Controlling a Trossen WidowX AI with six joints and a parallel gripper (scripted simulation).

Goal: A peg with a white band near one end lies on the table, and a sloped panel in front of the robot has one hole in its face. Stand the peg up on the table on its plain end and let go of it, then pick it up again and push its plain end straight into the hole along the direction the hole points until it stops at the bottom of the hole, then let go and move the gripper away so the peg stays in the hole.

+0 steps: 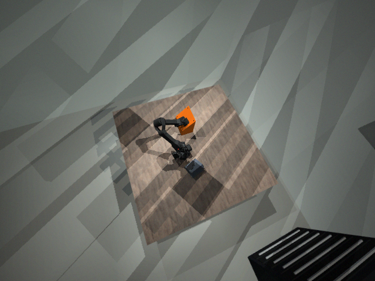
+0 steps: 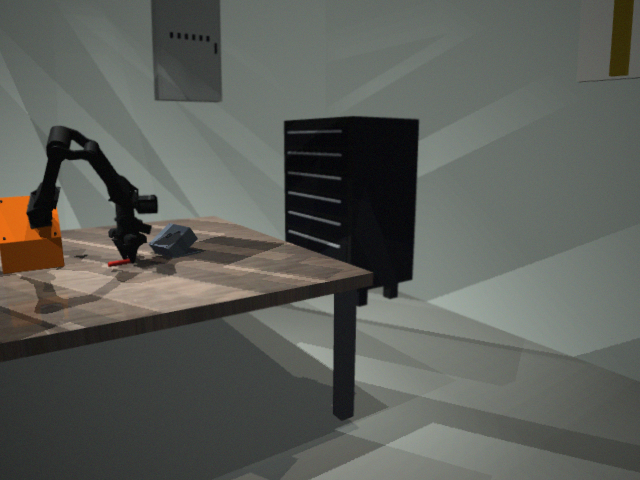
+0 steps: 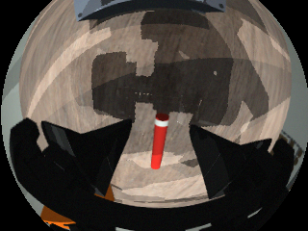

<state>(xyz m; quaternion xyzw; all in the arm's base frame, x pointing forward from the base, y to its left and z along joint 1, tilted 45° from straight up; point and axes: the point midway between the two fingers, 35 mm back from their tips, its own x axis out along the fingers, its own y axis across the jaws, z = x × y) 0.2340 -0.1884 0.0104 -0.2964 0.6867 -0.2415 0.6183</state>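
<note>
Right now the red peg is 1 cm behind my gripper tip. The rest, counted from my gripper tip: blue-grey sloped panel (17 cm ahead, 5 cm to the left, 4 cm above).
</note>
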